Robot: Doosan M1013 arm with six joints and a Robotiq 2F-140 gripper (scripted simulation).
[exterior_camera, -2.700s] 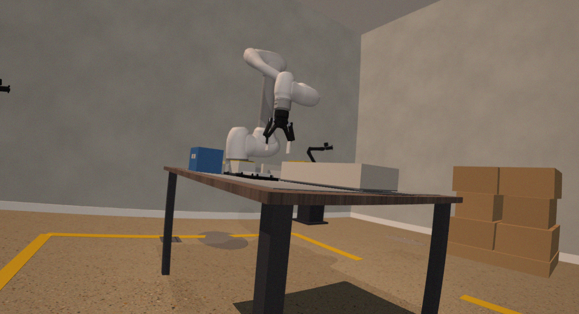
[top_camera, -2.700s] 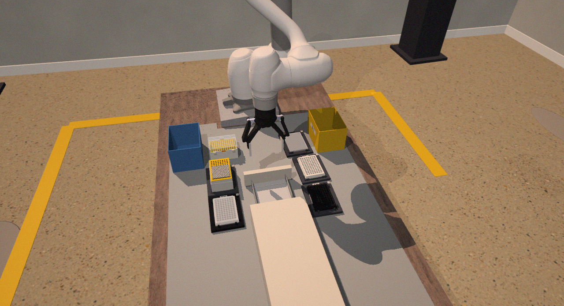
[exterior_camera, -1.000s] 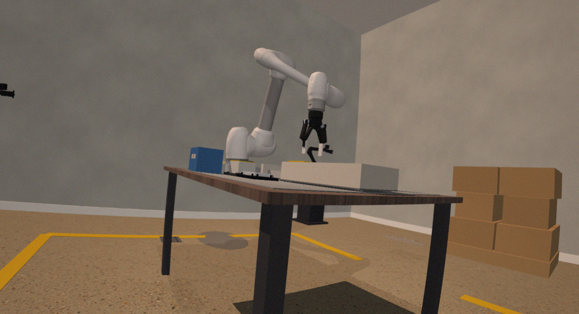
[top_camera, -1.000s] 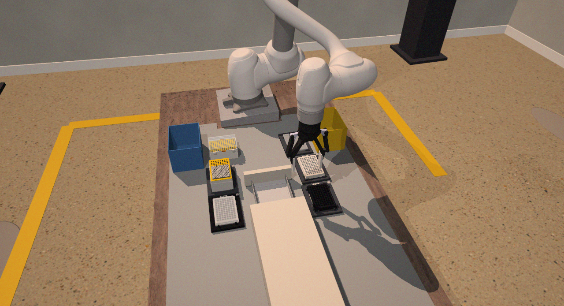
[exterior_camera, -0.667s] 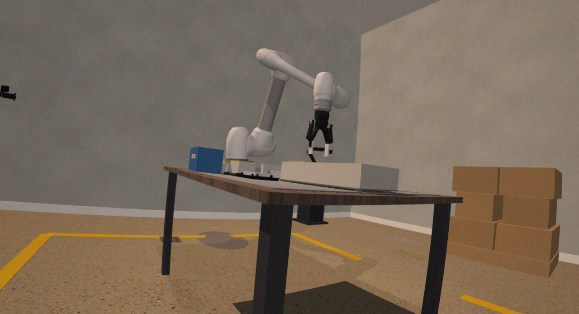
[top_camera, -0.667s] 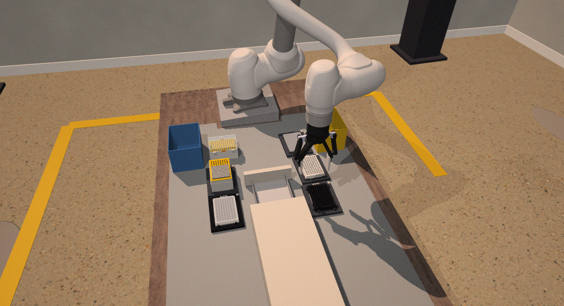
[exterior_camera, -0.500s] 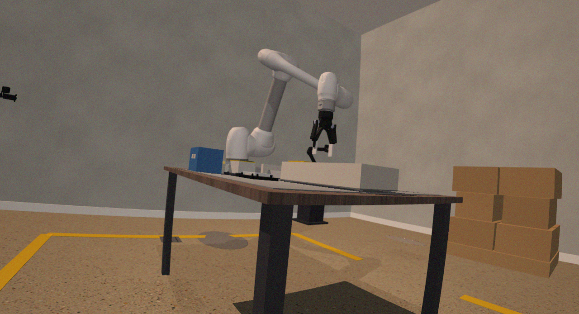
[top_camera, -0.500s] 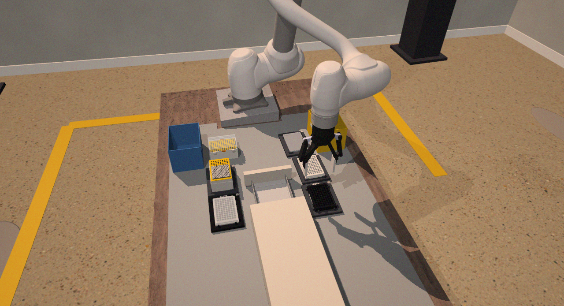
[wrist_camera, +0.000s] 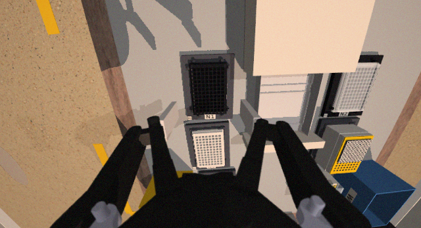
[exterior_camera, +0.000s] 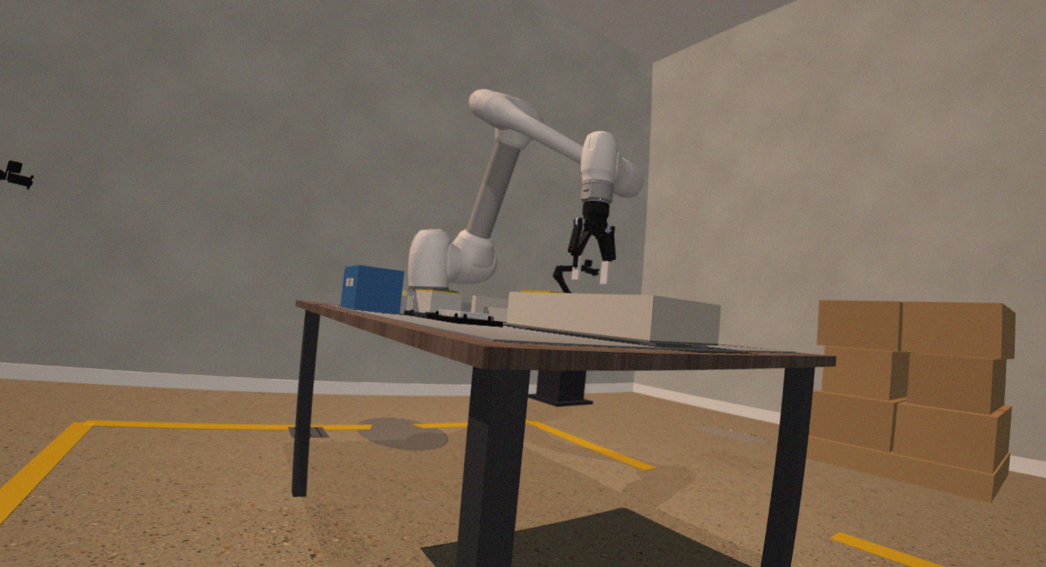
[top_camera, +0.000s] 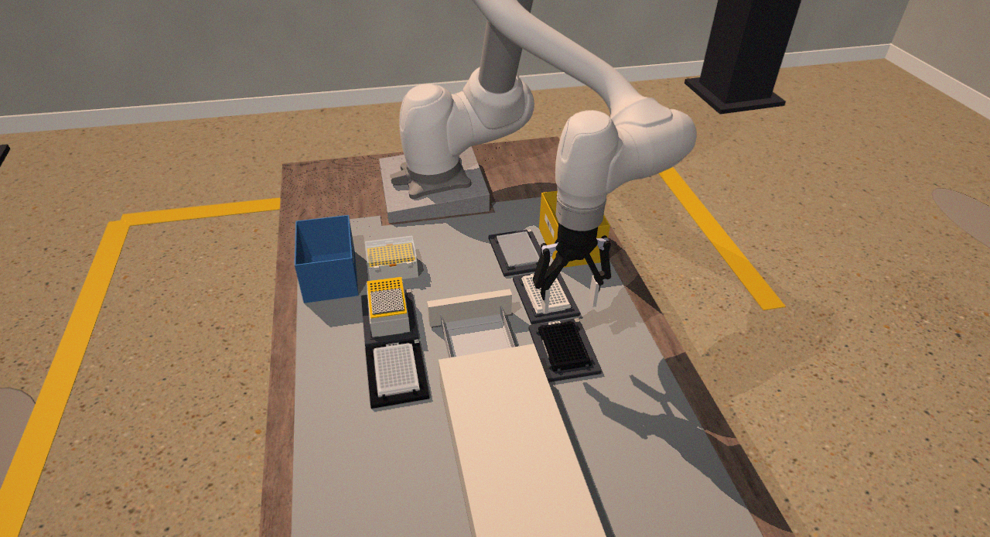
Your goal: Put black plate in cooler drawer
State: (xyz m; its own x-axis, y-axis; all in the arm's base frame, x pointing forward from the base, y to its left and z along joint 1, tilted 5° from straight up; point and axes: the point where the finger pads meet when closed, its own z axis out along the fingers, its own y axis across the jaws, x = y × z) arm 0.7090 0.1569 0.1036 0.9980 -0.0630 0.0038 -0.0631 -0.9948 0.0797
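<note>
Right now my hand is 140 mm above the black plate. Round my hand: work nest N1: 160 mm below; then cooler CD: 190 mm to the right, 130 mm below, 100 mm ahead; then drawer: 180 mm to the right, 140 mm below, 30 mm behind.
</note>
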